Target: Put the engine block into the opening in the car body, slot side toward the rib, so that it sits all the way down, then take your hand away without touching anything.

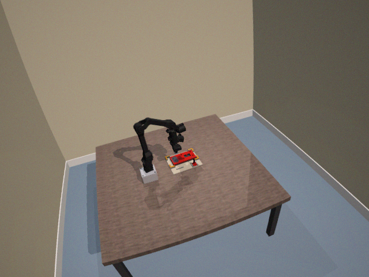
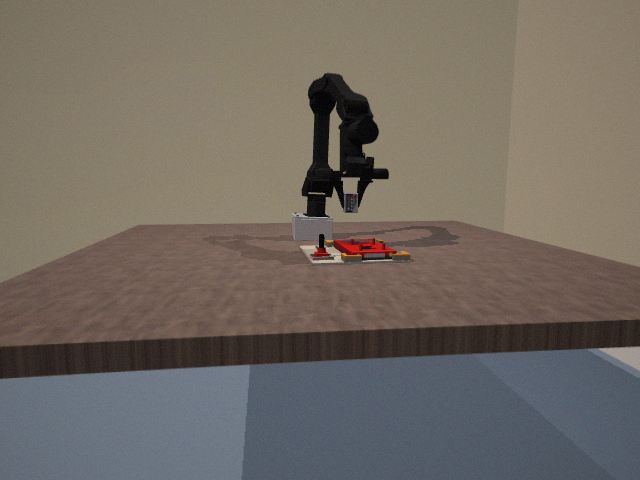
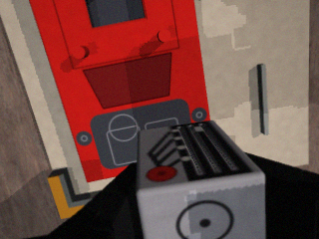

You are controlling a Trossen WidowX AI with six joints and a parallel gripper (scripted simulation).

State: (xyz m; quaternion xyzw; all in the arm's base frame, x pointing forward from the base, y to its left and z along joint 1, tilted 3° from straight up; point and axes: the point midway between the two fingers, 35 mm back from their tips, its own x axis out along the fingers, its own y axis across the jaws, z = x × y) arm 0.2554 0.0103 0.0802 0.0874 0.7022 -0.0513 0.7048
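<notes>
My gripper tip is 10 cm short of the black post, 11 cm to the left of it and 8 cm above it. Also, from my gripper tip: grey engine block (1 cm above).
</notes>
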